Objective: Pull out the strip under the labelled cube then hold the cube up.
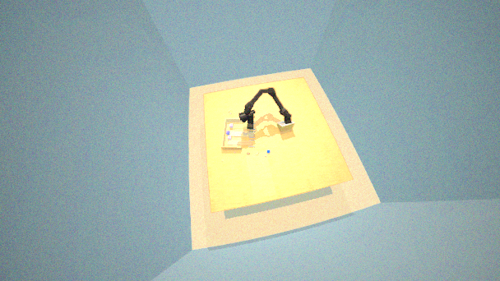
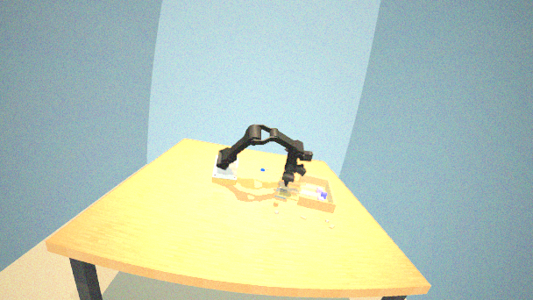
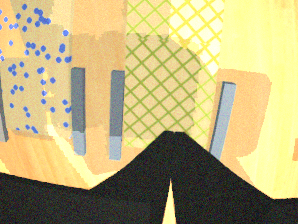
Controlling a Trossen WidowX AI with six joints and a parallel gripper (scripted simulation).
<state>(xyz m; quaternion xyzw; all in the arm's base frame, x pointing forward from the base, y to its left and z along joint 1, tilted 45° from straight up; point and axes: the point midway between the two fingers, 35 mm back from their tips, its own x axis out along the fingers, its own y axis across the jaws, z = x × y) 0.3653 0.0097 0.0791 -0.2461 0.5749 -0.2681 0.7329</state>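
The green cross-hatched strip is 9 cm ahead of my gripper tip, 1 cm to the right of it and 5 cm below it. The rest, counted from my gripper tip: blue dot 14 cm behind, 29 cm to the left, 5 cm below.
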